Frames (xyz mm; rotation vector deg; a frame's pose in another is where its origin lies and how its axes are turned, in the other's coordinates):
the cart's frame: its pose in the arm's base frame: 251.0 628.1 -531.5 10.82 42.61 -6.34
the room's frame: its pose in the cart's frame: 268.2 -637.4 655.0 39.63 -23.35 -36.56
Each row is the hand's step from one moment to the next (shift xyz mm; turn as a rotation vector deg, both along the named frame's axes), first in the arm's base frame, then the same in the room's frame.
Working: the arm's base frame: its pose in the room's frame: -661.3 -502.2 189.9 -32.25 -17.71 56.83

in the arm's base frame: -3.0 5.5 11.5 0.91 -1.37 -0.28
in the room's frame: -11.0 3.3 6.2 1.57 0.11 0.56
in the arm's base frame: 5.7 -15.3 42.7 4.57 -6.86 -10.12
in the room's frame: -7.3 11.4 43.7 12.14 -2.07 -4.33
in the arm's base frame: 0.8 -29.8 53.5 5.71 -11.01 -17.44
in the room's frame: -5.0 4.4 60.9 19.22 -5.08 -7.92
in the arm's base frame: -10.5 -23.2 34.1 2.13 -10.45 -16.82
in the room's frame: -6.0 -8.4 41.3 16.66 -7.71 -7.72
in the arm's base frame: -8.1 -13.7 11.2 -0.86 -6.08 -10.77
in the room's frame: -0.1 -9.3 17.1 9.08 -6.58 -5.28
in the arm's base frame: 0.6 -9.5 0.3 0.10 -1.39 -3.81
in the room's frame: 6.8 -3.4 5.7 2.89 -1.66 -2.31
